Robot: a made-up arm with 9 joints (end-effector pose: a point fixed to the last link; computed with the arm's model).
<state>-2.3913 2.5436 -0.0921 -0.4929 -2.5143 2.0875 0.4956 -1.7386 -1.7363</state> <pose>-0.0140 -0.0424 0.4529 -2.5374 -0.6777 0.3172</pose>
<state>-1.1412 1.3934 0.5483 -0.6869 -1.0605 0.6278 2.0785 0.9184 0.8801</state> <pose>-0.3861 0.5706 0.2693 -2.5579 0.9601 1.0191</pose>
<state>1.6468 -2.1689 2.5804 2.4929 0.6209 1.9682 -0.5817 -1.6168 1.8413</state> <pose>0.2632 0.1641 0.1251 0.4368 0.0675 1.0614</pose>
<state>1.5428 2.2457 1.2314 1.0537 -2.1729 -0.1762 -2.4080 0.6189 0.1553</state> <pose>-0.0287 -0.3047 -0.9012 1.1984 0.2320 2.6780</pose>
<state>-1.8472 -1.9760 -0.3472 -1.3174 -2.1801 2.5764 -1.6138 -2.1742 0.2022</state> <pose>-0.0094 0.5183 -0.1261 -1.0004 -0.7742 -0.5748</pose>
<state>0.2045 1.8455 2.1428 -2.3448 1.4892 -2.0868 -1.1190 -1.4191 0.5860</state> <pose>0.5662 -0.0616 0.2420 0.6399 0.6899 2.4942</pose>
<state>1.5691 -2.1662 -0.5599 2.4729 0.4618 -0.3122 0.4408 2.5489 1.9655</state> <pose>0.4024 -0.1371 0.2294 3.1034 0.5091 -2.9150</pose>
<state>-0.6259 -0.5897 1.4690 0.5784 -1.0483 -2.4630 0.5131 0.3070 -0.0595</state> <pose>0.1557 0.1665 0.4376 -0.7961 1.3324 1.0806</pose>
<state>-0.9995 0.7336 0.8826 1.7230 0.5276 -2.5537 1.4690 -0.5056 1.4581</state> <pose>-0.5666 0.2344 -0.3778 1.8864 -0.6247 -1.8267</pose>
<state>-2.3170 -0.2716 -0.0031 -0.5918 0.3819 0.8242 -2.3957 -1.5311 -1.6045</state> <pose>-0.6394 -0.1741 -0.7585 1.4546 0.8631 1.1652</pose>
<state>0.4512 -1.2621 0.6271 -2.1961 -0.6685 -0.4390 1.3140 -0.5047 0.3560</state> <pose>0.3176 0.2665 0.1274 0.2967 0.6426 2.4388</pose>
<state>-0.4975 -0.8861 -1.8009 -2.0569 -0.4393 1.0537 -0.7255 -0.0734 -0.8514</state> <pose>0.1640 -0.1407 -0.4192 2.6996 0.9164 -0.5959</pose>
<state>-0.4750 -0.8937 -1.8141 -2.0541 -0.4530 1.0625 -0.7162 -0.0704 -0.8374</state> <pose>0.1555 -0.1446 -0.4165 2.7180 0.9316 -0.6029</pose>
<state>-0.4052 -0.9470 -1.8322 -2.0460 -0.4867 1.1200 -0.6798 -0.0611 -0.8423</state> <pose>0.1118 -0.1470 -0.4046 2.7131 1.0007 -0.6135</pose>
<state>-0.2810 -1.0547 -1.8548 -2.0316 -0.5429 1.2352 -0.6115 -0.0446 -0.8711</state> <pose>0.0293 -0.1375 -0.3721 2.7193 1.1393 -0.6026</pose>
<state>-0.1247 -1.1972 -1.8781 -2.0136 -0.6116 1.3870 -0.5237 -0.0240 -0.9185</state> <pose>-0.0666 -0.1061 -0.3103 2.9010 1.3188 -0.4300</pose>
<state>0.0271 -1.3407 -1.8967 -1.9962 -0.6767 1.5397 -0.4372 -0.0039 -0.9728</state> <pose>-0.1417 -0.0618 -0.2287 -2.4790 1.4188 0.4426</pose>
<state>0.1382 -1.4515 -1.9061 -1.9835 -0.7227 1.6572 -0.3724 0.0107 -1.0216</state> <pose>-0.1829 -0.0255 -0.1557 -1.7583 1.3385 1.1319</pose>
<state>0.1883 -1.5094 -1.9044 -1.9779 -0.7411 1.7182 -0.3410 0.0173 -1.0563</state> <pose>-0.1989 -0.0079 -0.1159 -1.6135 1.2709 1.2723</pose>
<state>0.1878 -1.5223 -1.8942 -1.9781 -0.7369 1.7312 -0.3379 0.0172 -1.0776</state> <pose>-0.2025 -0.0045 -0.1087 -1.6061 1.2611 1.3061</pose>
